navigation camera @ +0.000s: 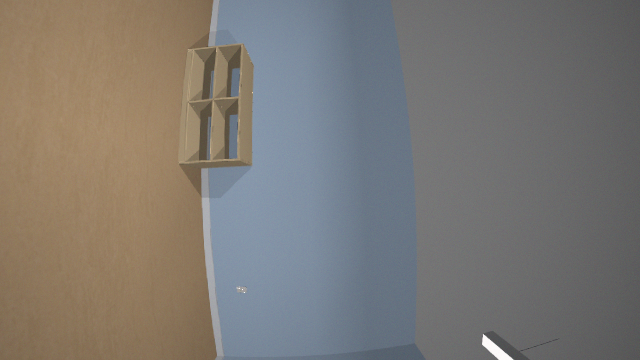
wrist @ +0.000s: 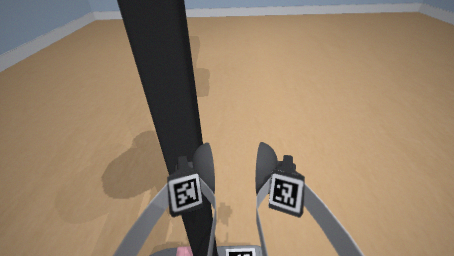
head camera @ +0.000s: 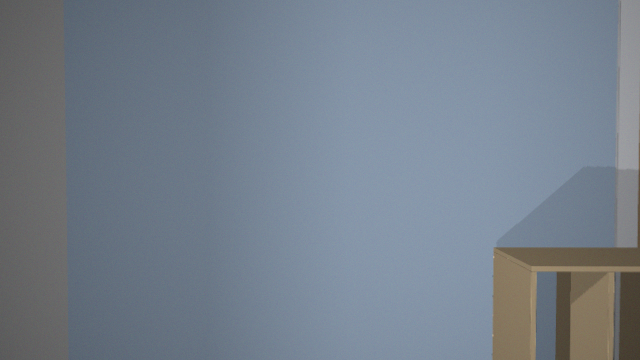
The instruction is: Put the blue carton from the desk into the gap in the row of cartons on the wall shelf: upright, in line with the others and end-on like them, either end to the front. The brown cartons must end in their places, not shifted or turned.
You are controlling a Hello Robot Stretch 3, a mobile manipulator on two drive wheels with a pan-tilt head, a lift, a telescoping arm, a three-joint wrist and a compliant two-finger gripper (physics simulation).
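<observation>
My gripper (wrist: pixel 234 160) shows in the wrist view with its two dark fingertips apart; it is open, and the floor shows between them. The robot's black mast (wrist: pixel 162 75) stands just left of the fingers in that view. The blue carton, the desk, the wall shelf and the brown cartons do not show in the head, navigation or wrist views.
A light wooden cube shelf unit (head camera: pixel 512 305) (navigation camera: pixel 246 115) stands against the blue wall (head camera: pixel 300 150) (navigation camera: pixel 310 200), at the lower right in the head view. A small white wall plate (navigation camera: pixel 241 289) and a white bar (navigation camera: pixel 500 346) show in the navigation view. The wooden floor (wrist: pixel 325 100) spreads around the gripper.
</observation>
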